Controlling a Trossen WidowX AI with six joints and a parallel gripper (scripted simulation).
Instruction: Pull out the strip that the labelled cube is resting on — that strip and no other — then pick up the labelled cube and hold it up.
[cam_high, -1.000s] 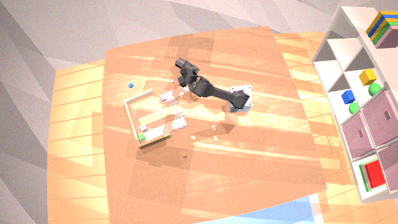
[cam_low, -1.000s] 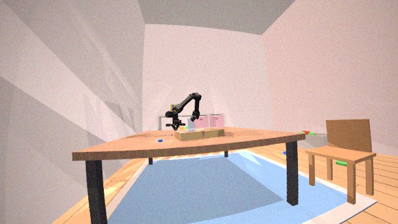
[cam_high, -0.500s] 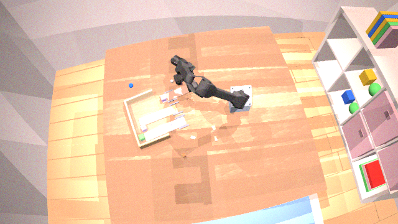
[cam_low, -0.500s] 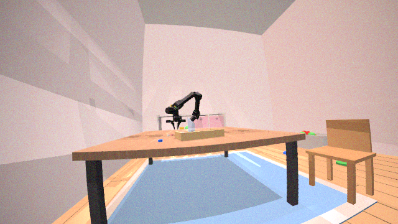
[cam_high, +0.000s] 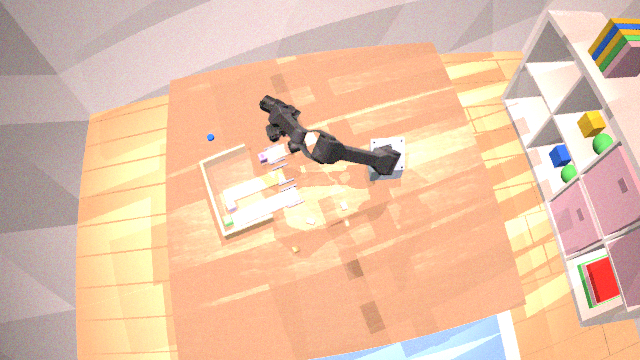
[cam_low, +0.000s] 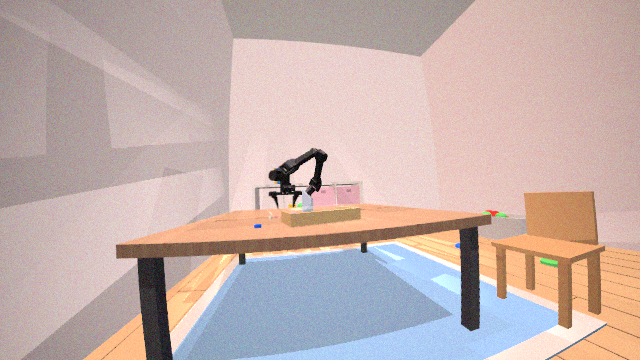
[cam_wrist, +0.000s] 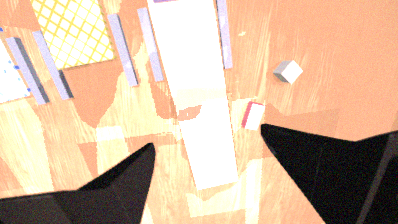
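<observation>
The white strip lies 2 cm ahead of my gripper tip and 5 cm below it. The rest, counted from my gripper tip: tan bit: 7 cm ahead, 41 cm to the left, 4 cm below; then blue disc: 32 cm ahead, 13 cm to the right, 4 cm below.
</observation>
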